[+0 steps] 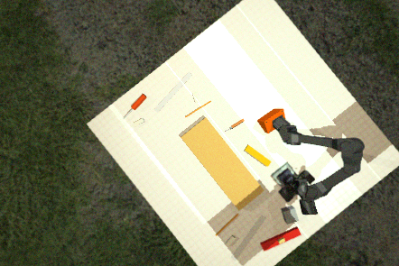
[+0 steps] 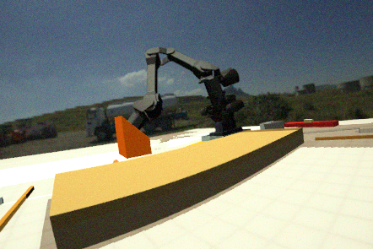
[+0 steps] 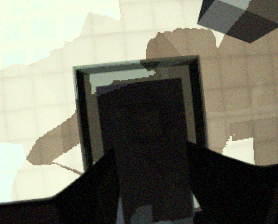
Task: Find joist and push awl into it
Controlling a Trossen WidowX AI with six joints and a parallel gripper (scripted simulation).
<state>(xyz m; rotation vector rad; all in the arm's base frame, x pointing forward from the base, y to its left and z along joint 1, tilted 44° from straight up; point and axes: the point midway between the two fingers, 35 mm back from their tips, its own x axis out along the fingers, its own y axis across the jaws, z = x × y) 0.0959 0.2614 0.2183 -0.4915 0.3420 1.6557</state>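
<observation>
My gripper tip is 20 mm below the stud finder and 10 mm to the right of it. Also, from my gripper tip: yellow bar 220 mm to the right, 80 mm ahead, 30 mm below; pale teal tray 30 mm below, 10 mm to the right; grey block 150 mm to the left, 100 mm ahead, 20 mm below.
</observation>
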